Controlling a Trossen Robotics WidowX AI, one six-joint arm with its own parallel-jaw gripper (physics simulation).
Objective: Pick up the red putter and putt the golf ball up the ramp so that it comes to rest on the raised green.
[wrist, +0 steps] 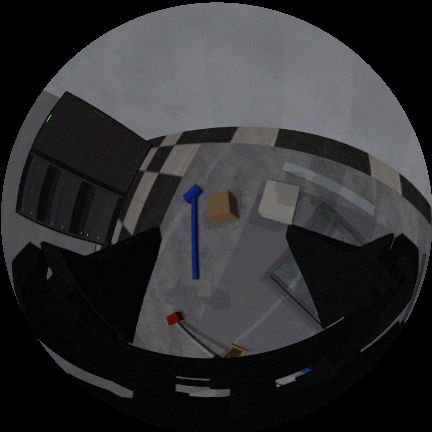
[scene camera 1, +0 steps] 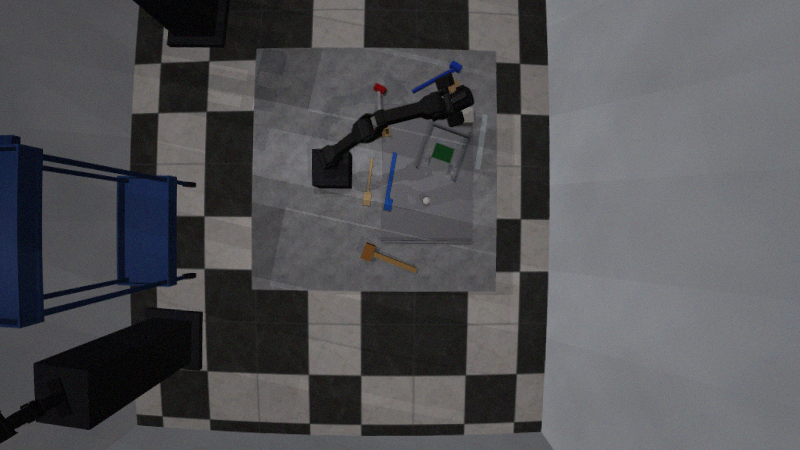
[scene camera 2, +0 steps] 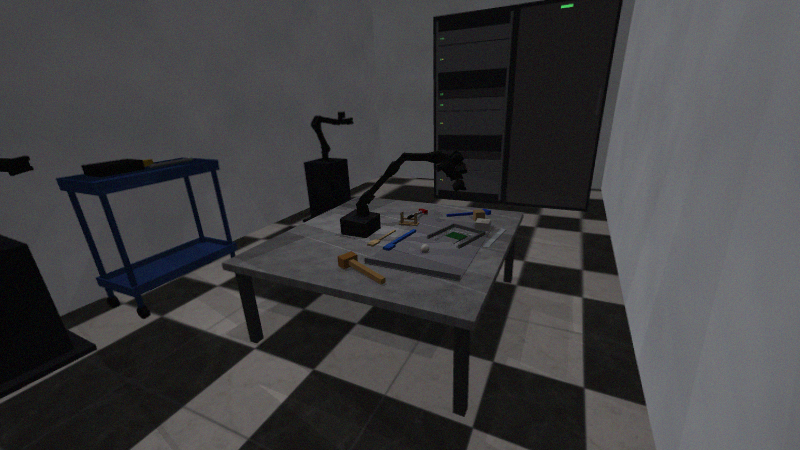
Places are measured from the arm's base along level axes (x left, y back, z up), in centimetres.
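Where they show: gripper, between the fingertips: (wrist: 225, 232) (scene camera 2: 464, 184); arm's base, origin of its link: (scene camera 1: 331, 162) (scene camera 2: 362, 214).
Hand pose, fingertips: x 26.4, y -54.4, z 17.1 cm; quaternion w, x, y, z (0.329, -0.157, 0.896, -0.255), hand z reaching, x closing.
Note:
Things, the pixels of their top centre, and the offset from my fingertips. "spot": a spot on its surface instead.
- red putter's head, centre of its top: (wrist: 171, 318) (scene camera 1: 379, 87) (scene camera 2: 423, 209) dx +15.7, dy +33.7, dz -24.0 cm
- white golf ball, centre of its top: (scene camera 1: 427, 200) (scene camera 2: 425, 244) dx -41.5, dy +6.3, dz -22.4 cm
- low grey platform, centre of its top: (scene camera 2: 409, 265) (scene camera 1: 427, 242) dx -62.7, dy +4.6, dz -24.2 cm
- green patch, a spot on its surface: (scene camera 1: 443, 152) (scene camera 2: 456, 235) spot: dx -15.5, dy -1.2, dz -26.1 cm
- blue mallet-shaped club, centre of its top: (wrist: 188, 228) (scene camera 1: 436, 75) (scene camera 2: 468, 211) dx +24.4, dy +4.6, dz -24.4 cm
- tan block, centre of its top: (wrist: 217, 203) (scene camera 1: 455, 87) (scene camera 2: 479, 211) dx +16.7, dy -4.7, dz -21.0 cm
- white block, centre of its top: (wrist: 278, 198) (scene camera 1: 465, 114) (scene camera 2: 483, 220) dx +3.4, dy -11.0, dz -22.2 cm
- blue club, centre of its top: (scene camera 1: 392, 181) (scene camera 2: 401, 238) dx -32.5, dy +24.7, dz -25.3 cm
- tan club, centre of its top: (scene camera 1: 369, 181) (scene camera 2: 383, 236) dx -33.1, dy +36.7, dz -26.0 cm
- wooden mallet, centre of its top: (scene camera 2: 362, 262) (scene camera 1: 389, 261) dx -73.1, dy +23.5, dz -21.7 cm
The red putter's head (scene camera 1: 379, 88) (scene camera 2: 423, 211) (wrist: 174, 318) is at the back of the table; its thin grey shaft leans toward a small wooden stand (scene camera 1: 386, 132) (scene camera 2: 401, 219) (wrist: 236, 351), partly under the arm in the overhead view. The white golf ball (scene camera 1: 426, 200) (scene camera 2: 424, 247) rests on the low grey platform (scene camera 1: 408, 223) (scene camera 2: 413, 266), apart from the railed ramp area. The green patch (scene camera 1: 443, 152) (scene camera 2: 457, 235) lies between grey rails. My gripper (scene camera 1: 450, 100) (scene camera 2: 458, 174) (wrist: 225, 232) is open and empty, high above the table's far right, away from putter and ball.
A blue mallet-shaped club (scene camera 1: 431, 80) (scene camera 2: 459, 214) (wrist: 195, 240), a tan block (scene camera 1: 454, 86) (scene camera 2: 478, 214) (wrist: 221, 206) and a white block (scene camera 1: 468, 115) (scene camera 2: 482, 221) (wrist: 280, 201) lie below the gripper. Another blue club (scene camera 1: 391, 179), a tan club (scene camera 1: 369, 179) and a wooden mallet (scene camera 1: 394, 261) lie nearer the front.

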